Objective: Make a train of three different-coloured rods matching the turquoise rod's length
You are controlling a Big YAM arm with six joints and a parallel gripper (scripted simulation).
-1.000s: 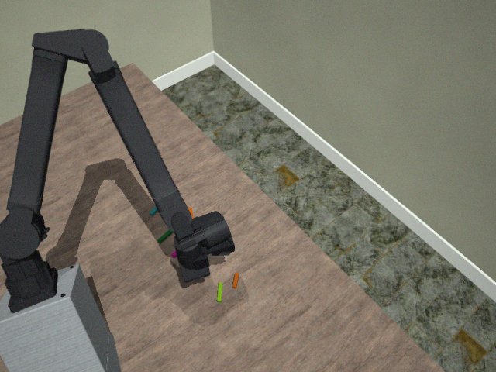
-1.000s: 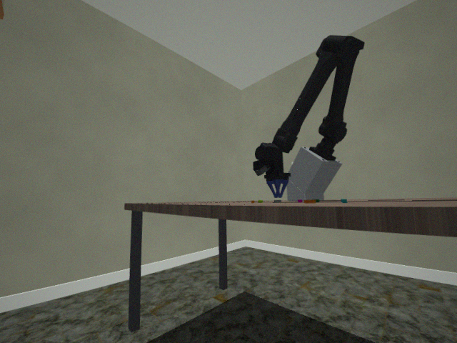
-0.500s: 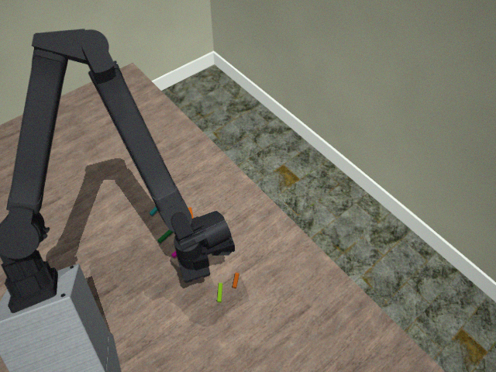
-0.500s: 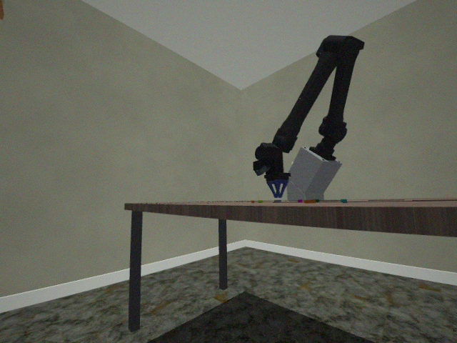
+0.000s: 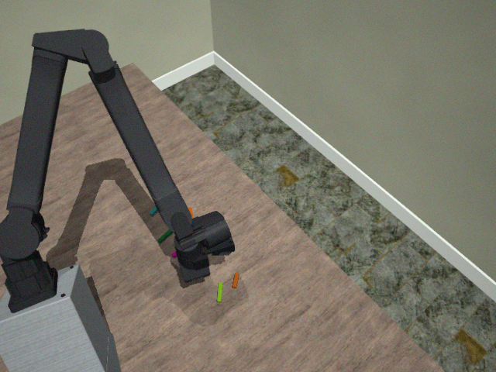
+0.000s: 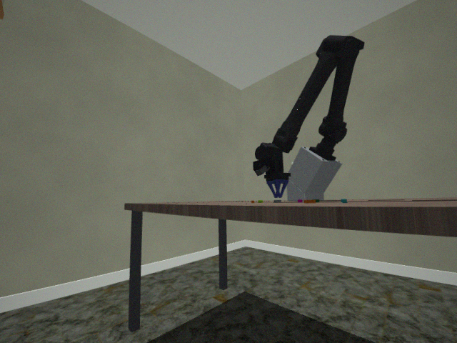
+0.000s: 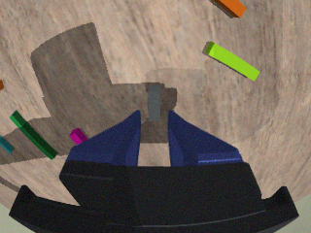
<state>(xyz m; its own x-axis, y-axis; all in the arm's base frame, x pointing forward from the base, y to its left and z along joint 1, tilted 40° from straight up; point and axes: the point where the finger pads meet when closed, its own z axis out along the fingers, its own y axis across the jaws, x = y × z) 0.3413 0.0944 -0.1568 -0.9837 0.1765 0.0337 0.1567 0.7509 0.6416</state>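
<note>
Right now the grey rod is 20 mm below my hand. The rest, counted from my hand: lime rod (70 mm to the right, 30 mm ahead, 20 mm below); magenta rod (90 mm to the left, 30 mm behind, 20 mm below); green rod (160 mm to the left, 20 mm below, 20 mm behind).
</note>
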